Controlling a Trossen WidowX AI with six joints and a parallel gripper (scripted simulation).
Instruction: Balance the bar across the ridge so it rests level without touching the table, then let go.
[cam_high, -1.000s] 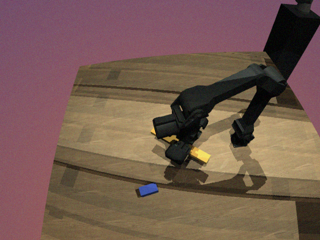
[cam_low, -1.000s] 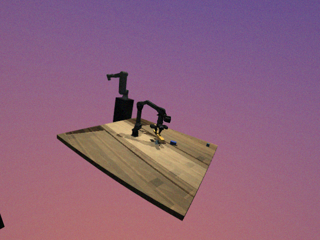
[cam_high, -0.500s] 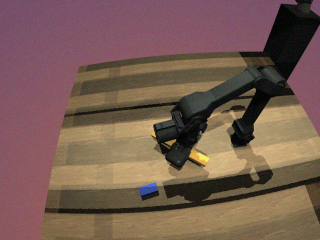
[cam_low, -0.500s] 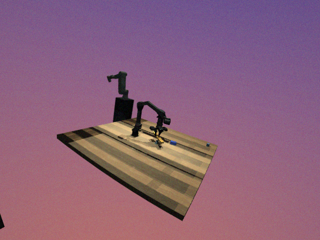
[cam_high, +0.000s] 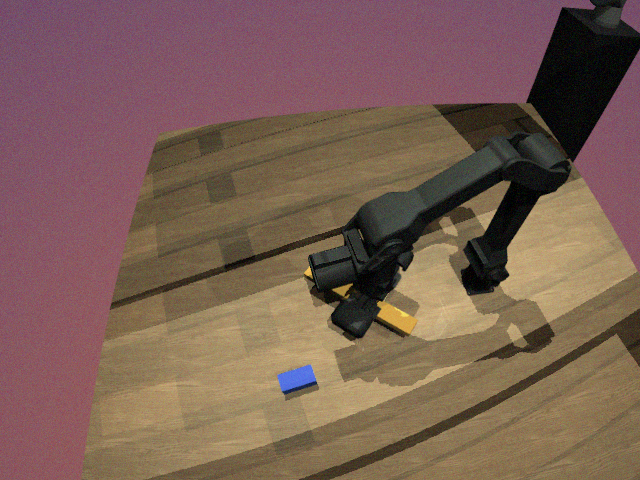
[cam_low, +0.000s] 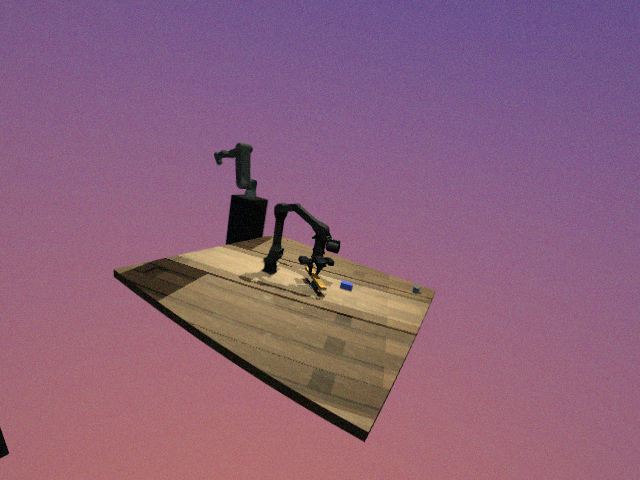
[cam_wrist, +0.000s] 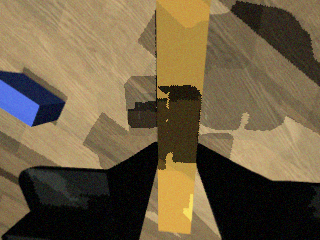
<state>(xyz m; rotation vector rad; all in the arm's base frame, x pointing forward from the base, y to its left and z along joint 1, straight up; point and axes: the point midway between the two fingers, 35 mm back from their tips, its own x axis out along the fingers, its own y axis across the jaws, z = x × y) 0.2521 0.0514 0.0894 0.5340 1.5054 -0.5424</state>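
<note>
Right now my gripper tip is 2 cm to the left of the bar and 2 cm short of it. Round my gripper tip: small blue cube: 49 cm ahead, 45 cm to the left, 4 cm below; blue oblong block: 15 cm ahead, 12 cm to the left, 4 cm below.
</note>
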